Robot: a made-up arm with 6 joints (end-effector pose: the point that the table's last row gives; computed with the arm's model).
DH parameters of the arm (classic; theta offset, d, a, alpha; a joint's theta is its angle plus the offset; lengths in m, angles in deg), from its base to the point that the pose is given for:
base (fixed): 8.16 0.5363 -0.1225 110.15
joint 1: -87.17 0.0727 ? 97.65
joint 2: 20.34 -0.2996 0.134 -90
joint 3: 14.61 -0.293 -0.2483 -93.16
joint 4: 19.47 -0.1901 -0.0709 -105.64
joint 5: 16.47 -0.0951 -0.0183 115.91
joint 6: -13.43 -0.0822 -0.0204 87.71
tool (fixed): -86.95 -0.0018 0 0
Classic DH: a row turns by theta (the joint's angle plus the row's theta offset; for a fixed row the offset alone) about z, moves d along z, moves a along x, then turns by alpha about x.
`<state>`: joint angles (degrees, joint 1 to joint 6).
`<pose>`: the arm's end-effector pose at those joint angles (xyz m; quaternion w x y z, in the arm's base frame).
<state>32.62 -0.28 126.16 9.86 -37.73 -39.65</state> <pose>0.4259 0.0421 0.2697 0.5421 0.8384 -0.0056 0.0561</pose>
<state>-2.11 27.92 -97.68 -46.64 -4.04 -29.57</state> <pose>0.5325 0.2305 0.5057 0.3035 0.6440 0.1324 0.6897</pose>
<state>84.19 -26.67 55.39 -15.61 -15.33 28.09</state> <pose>0.0393 0.1885 0.5019 0.6236 0.7340 0.2599 0.0690</pose>
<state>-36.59 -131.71 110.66 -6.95 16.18 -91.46</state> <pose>0.2291 0.2504 0.8549 0.7770 -0.0525 -0.3812 0.4983</pose>
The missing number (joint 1, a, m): -0.0232
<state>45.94 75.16 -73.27 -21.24 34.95 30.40</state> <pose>0.4210 0.0234 0.8260 0.7950 -0.1614 -0.3153 0.4924</pose>
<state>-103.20 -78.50 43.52 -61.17 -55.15 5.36</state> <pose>0.0186 0.1937 0.6626 0.2615 -0.0593 -0.5160 0.8135</pose>
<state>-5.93 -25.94 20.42 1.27 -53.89 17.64</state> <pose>-0.1729 0.0951 0.5704 0.2686 0.4488 0.8394 -0.1478</pose>
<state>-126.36 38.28 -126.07 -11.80 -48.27 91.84</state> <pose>-0.6042 0.0049 0.0650 0.6905 0.2432 0.0929 0.6749</pose>
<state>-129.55 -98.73 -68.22 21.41 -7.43 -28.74</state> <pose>-0.1415 -0.1669 0.0223 0.7529 0.4604 -0.2750 -0.3815</pose>
